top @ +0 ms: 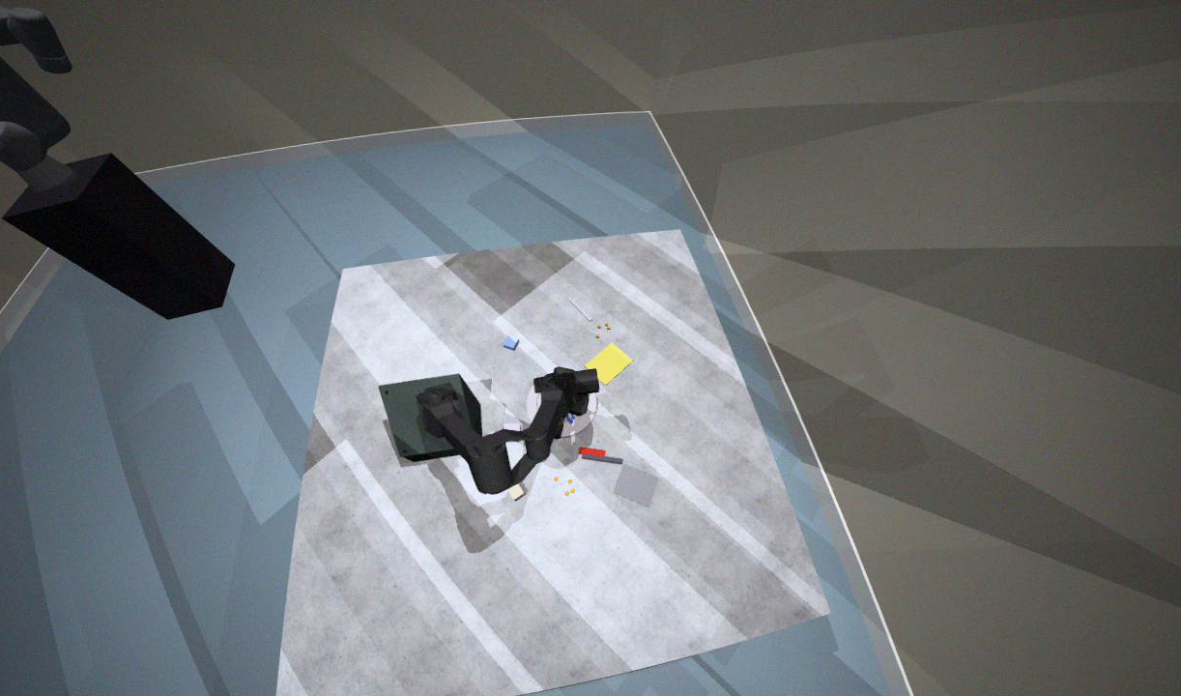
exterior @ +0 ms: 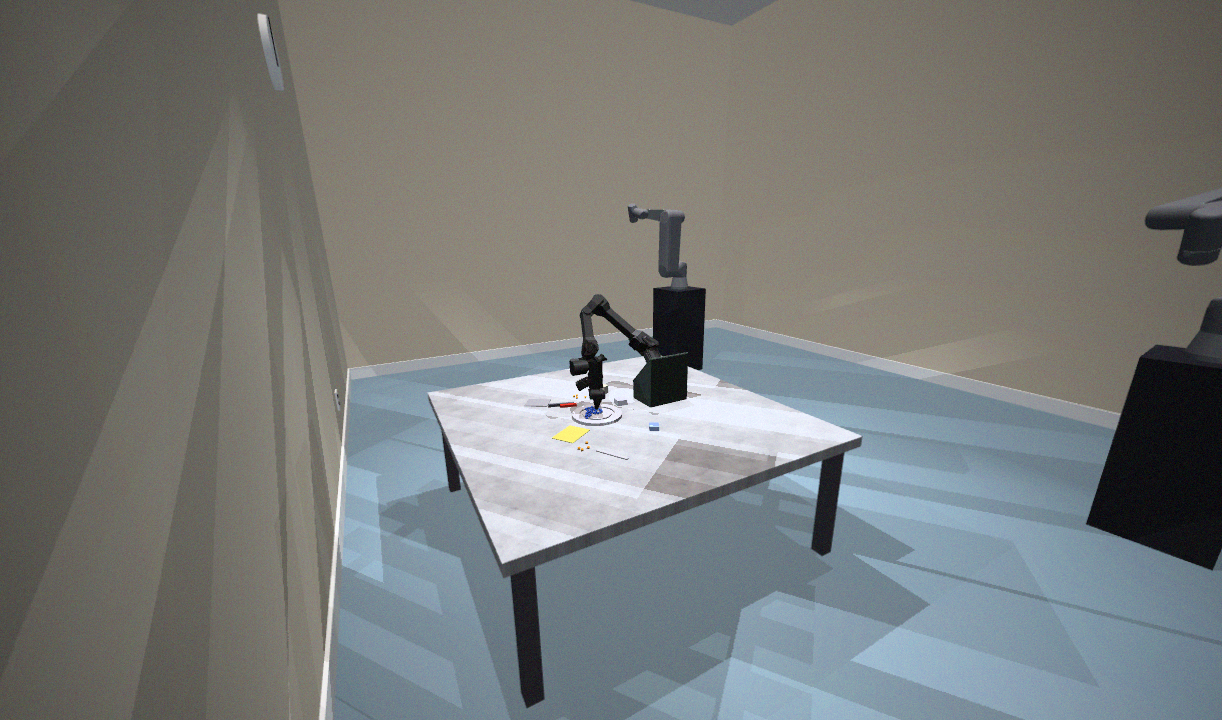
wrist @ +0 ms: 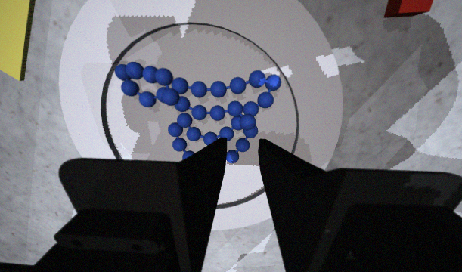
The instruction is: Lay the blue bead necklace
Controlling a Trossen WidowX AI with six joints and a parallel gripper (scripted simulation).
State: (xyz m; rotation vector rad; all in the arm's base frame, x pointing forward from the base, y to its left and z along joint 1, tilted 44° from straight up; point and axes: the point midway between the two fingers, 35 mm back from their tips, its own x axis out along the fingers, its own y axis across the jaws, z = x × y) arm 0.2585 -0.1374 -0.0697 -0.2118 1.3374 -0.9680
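Now: the round white bead board 3 cm to the left of my gripper tip, 1 cm below it and 1 cm ahead of it. From my gripper tip the other things lie so: cream cube: 18 cm to the right, 15 cm behind; then yellow sheet: 18 cm ahead, 12 cm to the left, 2 cm below; then grey tool: 14 cm to the right, 7 cm ahead, 1 cm below.
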